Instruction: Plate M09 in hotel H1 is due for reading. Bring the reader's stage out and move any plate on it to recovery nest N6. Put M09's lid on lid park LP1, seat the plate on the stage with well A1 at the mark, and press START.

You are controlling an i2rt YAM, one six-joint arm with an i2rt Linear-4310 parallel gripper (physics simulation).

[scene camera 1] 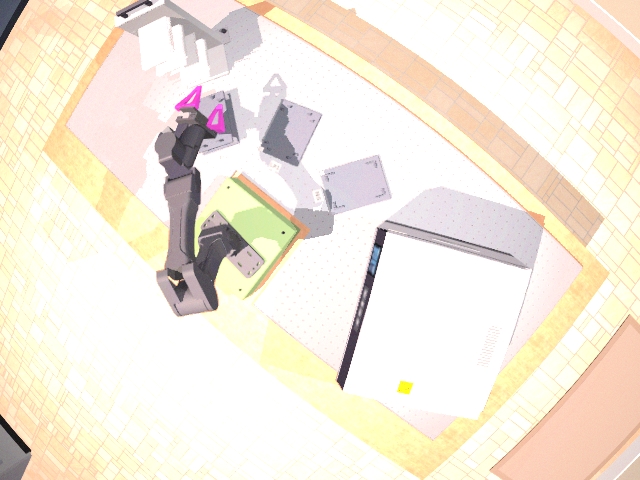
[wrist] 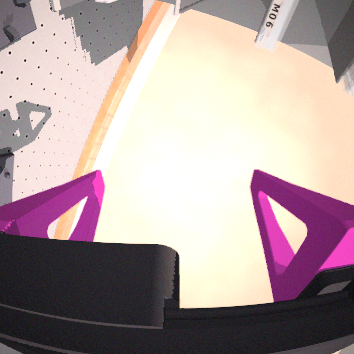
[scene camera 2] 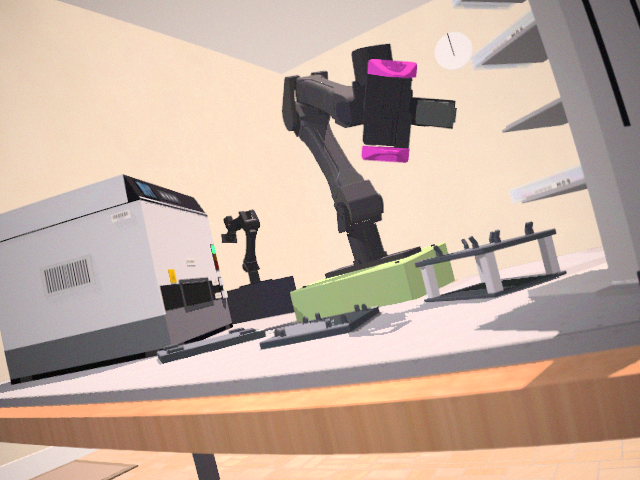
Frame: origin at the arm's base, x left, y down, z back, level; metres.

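Where they show: gripper, fingertip midpoint: [scene camera 1: 210, 95] [wrist: 176, 177] [scene camera 2: 395, 114]; arm's base, origin of the base link: [scene camera 1: 231, 244] [scene camera 2: 372, 265].
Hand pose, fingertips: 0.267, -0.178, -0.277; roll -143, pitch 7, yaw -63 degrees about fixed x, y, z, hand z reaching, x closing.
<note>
Each offset is from my fingertips to the top centre of the thing, as dx, dy, dz. "spot": to the spot under its first point.
My gripper [scene camera 1: 209, 98] [scene camera 2: 387, 111] [wrist: 176, 177] is open and empty, its magenta fingers wide apart, high above the raised grey stand [scene camera 1: 225, 140] [scene camera 2: 485, 250]. The plate hotel [scene camera 1: 193, 23] [scene camera 2: 563, 51] stands beyond it with plates on its shelves. A low plate {+0.194, +0.136, -0.016} [scene camera 2: 550, 187] there has a label that looks like M09; a plate {spot: +0.128, -0.014, +0.000} [wrist: 272, 25] at the top of the wrist view looks labelled M06. The white reader {-0.760, -0.096, +0.010} [scene camera 1: 439, 310] [scene camera 2: 77, 320] has its dark front door {-0.605, +0.126, +0.103} [scene camera 2: 196, 294] shut; its stage does not show. I cannot tell which fixture is LP1 or N6, nor make out START.
Two low grey nest plates {spot: -0.164, +0.238, -0.088} [scene camera 1: 302, 121] {spot: -0.390, +0.236, -0.065} [scene camera 1: 356, 183] lie between the raised stand and the reader; they also show in scene camera 2. My arm [scene camera 1: 180, 222] [scene camera 2: 330, 155] rises from a green base [scene camera 1: 219, 198] [scene camera 2: 356, 291]. Another arm [scene camera 2: 250, 248] stands in the background.
</note>
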